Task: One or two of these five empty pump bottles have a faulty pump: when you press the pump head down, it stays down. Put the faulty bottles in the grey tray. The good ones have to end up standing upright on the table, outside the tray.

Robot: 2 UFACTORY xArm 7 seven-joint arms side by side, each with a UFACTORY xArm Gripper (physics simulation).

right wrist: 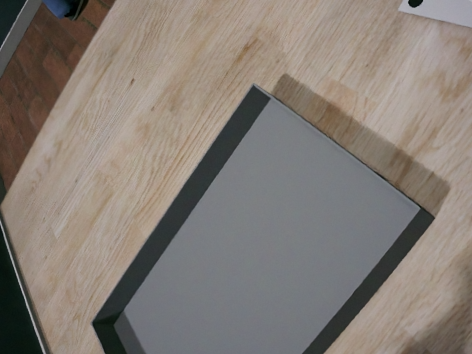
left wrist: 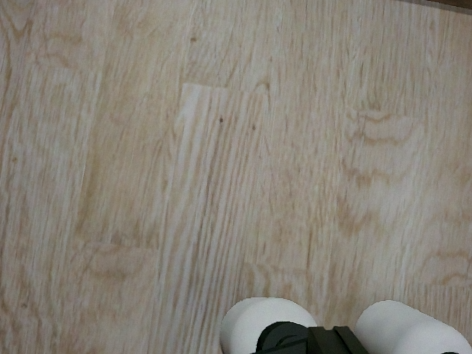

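Note:
Two white pump bottles stand at the bottom edge of the left wrist view: a nearer-centre bottle with a black collar and part of its dark pump head, and a right bottle, cut off by the frame, with a sliver of black pump. My left gripper shows as dark fingertips close together, shut, right beside the first bottle's pump head; whether they touch it is hidden. The grey tray lies on the table in the right wrist view, and its visible part holds no bottle. My right gripper's fingers do not show. The other bottles do not show.
The wooden table spreads around the tray. Its edge runs down the left of the right wrist view, with a brick floor beyond. A white sheet with a black dot lies at the top right. A shadow falls at the lower right.

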